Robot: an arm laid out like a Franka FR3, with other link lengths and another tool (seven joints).
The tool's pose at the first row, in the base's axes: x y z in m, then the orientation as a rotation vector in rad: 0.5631 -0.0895 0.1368 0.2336 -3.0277 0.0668
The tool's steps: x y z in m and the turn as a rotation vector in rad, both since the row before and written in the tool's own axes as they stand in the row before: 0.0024 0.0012 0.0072 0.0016 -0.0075 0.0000; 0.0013 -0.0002 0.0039 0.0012 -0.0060 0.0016; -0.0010 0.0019 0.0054 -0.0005 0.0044 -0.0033; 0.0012 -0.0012 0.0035 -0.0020 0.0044 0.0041; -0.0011 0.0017 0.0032 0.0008 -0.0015 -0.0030; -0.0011 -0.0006 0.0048 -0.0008 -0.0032 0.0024; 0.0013 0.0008 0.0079 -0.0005 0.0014 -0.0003; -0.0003 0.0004 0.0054 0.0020 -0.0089 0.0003; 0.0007 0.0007 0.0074 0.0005 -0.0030 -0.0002; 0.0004 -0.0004 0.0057 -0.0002 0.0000 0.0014; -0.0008 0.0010 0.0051 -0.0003 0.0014 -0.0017; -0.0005 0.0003 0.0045 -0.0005 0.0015 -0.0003; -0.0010 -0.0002 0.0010 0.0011 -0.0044 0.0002
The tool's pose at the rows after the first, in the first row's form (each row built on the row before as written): 0.5598 -0.0890 0.1299 0.2345 -3.0352 0.0685; 0.5582 -0.0896 0.1262 0.2328 -3.0414 0.0699; 0.5584 -0.0879 0.1207 0.2373 -3.0366 0.0693; 0.5571 -0.0895 0.1174 0.2305 -3.0327 0.0670; 0.5576 -0.0878 0.1140 0.2353 -3.0338 0.0678; 0.5583 -0.0885 0.1091 0.2319 -3.0373 0.0665; 0.5562 -0.0883 0.1013 0.2322 -3.0358 0.0659; 0.5559 -0.0881 0.0959 0.2328 -3.0448 0.0681; 0.5545 -0.0879 0.0886 0.2335 -3.0478 0.0686; 0.5537 -0.0886 0.0830 0.2314 -3.0480 0.0684; 0.5539 -0.0878 0.0778 0.2338 -3.0464 0.0680; 0.5540 -0.0877 0.0733 0.2341 -3.0448 0.0674; 0.5549 -0.0878 0.0722 0.2343 -3.0492 0.0687
